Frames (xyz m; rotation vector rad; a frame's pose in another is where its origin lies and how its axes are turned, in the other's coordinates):
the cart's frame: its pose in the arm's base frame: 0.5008 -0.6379 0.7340 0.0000 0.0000 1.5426
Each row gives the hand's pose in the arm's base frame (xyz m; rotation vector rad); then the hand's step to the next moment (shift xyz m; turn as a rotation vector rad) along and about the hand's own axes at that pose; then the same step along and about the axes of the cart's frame.
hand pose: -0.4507 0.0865 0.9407 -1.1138 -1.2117 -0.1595
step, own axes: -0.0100 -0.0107 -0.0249 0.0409 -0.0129 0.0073
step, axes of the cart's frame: -0.0282 -0.0064 0.0002 0.0170 -0.0033 0.0399
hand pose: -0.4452 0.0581 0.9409 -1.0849 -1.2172 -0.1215
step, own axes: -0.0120 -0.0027 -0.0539 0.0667 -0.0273 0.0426
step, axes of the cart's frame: -0.0448 -0.0320 -0.0048 0.0459 0.0201 0.0670
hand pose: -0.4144 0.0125 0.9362 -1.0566 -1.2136 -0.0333
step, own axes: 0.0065 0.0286 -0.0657 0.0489 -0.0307 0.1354
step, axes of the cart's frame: -0.0233 -0.0672 -0.0108 0.0954 0.0993 0.0520
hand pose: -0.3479 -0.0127 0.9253 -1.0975 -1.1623 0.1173
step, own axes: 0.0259 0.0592 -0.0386 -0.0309 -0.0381 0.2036
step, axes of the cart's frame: 0.0230 -0.0671 -0.0253 0.0853 0.1913 0.0020
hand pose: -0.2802 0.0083 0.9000 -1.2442 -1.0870 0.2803
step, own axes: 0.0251 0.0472 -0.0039 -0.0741 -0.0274 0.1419
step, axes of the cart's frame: 0.0330 -0.0321 -0.0275 0.0217 0.1591 -0.0246
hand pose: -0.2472 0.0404 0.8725 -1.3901 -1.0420 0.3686
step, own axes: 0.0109 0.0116 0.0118 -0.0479 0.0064 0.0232
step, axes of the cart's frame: 0.0180 -0.0003 -0.0083 -0.0216 0.0406 -0.0275
